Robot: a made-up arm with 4 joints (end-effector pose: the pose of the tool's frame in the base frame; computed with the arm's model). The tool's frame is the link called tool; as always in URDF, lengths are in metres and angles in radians. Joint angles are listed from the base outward.
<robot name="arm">
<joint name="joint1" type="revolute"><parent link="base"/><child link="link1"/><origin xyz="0.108 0.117 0.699" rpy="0 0 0"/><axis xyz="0 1 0"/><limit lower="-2.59" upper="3.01"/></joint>
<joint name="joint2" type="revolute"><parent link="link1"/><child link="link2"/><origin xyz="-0.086 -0.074 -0.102" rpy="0 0 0"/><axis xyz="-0.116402 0.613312 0.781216"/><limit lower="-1.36" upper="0.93"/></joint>
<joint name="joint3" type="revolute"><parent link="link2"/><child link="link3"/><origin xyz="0.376 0.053 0.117" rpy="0 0 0"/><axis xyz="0.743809 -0.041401 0.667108"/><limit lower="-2.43" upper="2.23"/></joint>
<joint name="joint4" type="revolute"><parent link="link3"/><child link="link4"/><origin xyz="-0.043 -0.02 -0.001" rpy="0 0 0"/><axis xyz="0 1 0"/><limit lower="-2.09" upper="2.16"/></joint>
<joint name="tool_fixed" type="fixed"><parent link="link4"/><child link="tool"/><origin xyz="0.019 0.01 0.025" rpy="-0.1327 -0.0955 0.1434"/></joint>
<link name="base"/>
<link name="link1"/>
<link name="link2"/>
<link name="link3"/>
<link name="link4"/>
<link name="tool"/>
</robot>
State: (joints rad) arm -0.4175 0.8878 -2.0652 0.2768
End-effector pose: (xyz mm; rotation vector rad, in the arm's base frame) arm 326.3 354.5 588.6 -1.6874 -0.1819 -0.8343
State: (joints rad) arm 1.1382 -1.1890 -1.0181 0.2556
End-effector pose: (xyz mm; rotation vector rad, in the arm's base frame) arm 307.1 -166.8 773.8 -1.1417 0.8332 -1.3288
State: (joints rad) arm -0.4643 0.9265 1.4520 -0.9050
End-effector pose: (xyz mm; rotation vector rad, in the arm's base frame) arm 364.3 286.1 593.6 1.3693 -0.3553 0.9029
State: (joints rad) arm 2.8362 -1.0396 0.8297 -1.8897
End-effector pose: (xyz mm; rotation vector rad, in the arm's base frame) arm 129.3 -165.4 559.0 -0.5008 -0.0185 -0.1162
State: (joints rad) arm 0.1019 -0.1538 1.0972 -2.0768
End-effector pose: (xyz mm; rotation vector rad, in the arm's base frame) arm 337.5 5.8 693.9 0.9148 -2.0417 -0.5861
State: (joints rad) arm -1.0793 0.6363 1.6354 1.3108
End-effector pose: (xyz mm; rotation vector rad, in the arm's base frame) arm 346.0 273.1 820.4 -0.5971 0.6333 1.9827
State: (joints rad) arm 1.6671 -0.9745 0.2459 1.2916
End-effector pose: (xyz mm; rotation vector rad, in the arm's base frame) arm 265.1 -160.5 592.4 0.1874 2.0896 -0.4889
